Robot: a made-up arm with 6 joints. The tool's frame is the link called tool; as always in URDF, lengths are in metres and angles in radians. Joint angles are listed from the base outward.
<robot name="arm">
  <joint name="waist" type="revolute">
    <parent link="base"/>
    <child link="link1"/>
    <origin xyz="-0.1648 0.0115 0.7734" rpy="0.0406 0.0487 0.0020"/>
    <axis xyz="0 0 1"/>
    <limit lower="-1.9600" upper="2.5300"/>
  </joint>
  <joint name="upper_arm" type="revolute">
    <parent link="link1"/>
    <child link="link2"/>
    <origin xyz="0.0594 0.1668 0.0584" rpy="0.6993 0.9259 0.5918"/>
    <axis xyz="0 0 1"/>
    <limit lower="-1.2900" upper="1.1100"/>
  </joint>
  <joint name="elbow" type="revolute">
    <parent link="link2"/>
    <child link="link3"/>
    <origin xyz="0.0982 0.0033 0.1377" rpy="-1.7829 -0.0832 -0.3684"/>
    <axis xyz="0 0 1"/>
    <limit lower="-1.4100" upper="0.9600"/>
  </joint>
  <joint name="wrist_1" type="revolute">
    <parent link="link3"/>
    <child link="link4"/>
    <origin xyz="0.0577 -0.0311 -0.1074" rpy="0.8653 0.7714 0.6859"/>
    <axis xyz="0 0 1"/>
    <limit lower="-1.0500" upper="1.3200"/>
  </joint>
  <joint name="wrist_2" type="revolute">
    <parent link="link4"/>
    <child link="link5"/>
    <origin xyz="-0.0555 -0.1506 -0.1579" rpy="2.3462 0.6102 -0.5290"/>
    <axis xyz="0 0 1"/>
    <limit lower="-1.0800" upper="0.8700"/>
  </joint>
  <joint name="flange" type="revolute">
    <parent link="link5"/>
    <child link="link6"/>
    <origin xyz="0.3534 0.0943 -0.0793" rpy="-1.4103 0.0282 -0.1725"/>
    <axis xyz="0 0 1"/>
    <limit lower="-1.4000" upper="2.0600"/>
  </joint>
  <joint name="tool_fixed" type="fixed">
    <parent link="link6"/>
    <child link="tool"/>
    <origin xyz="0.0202 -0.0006 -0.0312" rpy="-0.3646 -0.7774 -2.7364"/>
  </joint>
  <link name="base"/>
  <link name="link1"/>
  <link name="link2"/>
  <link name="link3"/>
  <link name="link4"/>
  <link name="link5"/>
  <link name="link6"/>
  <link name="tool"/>
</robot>
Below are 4 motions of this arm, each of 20 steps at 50 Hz.
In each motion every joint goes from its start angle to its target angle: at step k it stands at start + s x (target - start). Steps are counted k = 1, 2, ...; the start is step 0. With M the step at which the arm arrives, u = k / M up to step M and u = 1 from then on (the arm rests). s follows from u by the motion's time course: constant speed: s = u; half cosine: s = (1 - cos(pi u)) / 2; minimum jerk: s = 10 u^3 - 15 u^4 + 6 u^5.
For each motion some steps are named. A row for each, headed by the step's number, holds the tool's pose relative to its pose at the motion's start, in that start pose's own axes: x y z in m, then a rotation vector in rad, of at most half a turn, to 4 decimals.
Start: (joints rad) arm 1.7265 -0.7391 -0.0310 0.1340 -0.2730 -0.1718
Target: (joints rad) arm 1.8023 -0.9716 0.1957 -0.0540 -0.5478 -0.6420
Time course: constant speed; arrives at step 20
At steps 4, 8, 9, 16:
4: -0.0029 0.0431 -0.0010 -0.1400 0.0088 -0.1043
8: -0.0046 0.0855 -0.0054 -0.2788 0.0143 -0.2086
9: -0.0049 0.0959 -0.0069 -0.3132 0.0151 -0.2346
16: -0.0054 0.1667 -0.0236 -0.5511 0.0143 -0.4174

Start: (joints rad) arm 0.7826 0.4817 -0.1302 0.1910 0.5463 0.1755
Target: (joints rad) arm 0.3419 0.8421 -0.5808 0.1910 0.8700 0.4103
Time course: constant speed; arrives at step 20
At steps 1, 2, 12, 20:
1: 0.0000 0.0042 0.0035 -0.0046 0.0126 0.0402
2: 0.0002 0.0088 0.0069 -0.0099 0.0261 0.0799
12: 0.0047 0.0833 0.0276 -0.0997 0.2067 0.4404
20: 0.0030 0.1732 0.0176 -0.2164 0.4056 0.6666

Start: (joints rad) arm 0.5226 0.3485 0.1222 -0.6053 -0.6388 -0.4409
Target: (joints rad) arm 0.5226 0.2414 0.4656 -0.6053 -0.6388 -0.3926
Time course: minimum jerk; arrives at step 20
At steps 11, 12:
11: 0.0400 0.0108 0.0161 0.0168 0.1430 -0.1493
12: 0.0459 0.0118 0.0179 0.0197 0.1634 -0.1728

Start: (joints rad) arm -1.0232 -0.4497 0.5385 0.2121 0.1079 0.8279
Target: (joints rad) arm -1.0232 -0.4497 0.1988 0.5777 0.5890 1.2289
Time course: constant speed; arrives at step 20
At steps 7, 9, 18, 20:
7: -0.0073 -0.0394 0.0344 0.2502 0.0110 0.1439
9: -0.0078 -0.0522 0.0430 0.3239 0.0157 0.1834
18: -0.0008 -0.1151 0.0728 0.6678 0.0462 0.3487
20: 0.0030 -0.1300 0.0772 0.7469 0.0551 0.3818

